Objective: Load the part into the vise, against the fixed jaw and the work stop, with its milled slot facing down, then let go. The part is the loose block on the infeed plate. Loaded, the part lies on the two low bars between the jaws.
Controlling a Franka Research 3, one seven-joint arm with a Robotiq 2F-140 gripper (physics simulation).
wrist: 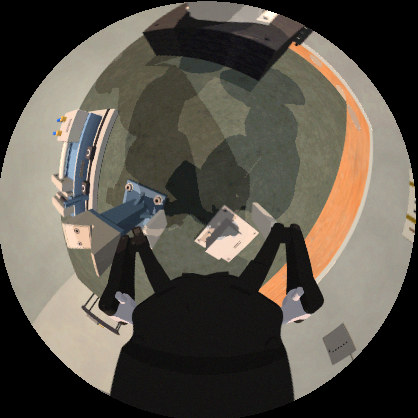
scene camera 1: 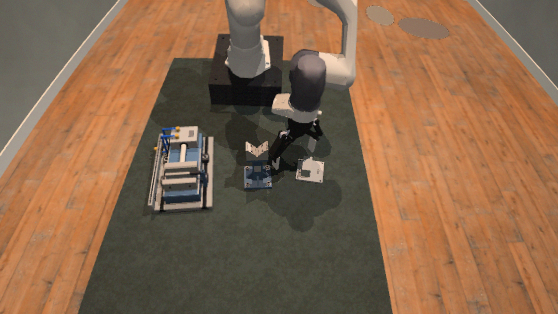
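Note:
The pale infeed plate (scene camera 1: pixel 317 175) (wrist: pixel 242 239) lies on the mat. A grey, partly shaded shape (wrist: pixel 219 233) stands on it, seemingly the part; its outline blends with the plate, and its slot cannot be made out. My gripper (scene camera 1: pixel 294 154) (wrist: pixel 207 213) is open and empty, above the plate, with its fingers spread to either side of it in the wrist view. The blue and grey vise (scene camera 1: pixel 183 194) (wrist: pixel 76 150) stands at the left, with its pale jaws apart and a dark rod near the gap. The low bars between the jaws cannot be made out.
A stand with a pale V-shaped top (scene camera 1: pixel 257 150) (wrist: pixel 92 237) and a blue bolted base (scene camera 1: pixel 257 184) (wrist: pixel 145 196) stands between vise and plate, close to my left-hand finger. The black robot pedestal (scene camera 1: pixel 245 94) (wrist: pixel 215 47) is at the back.

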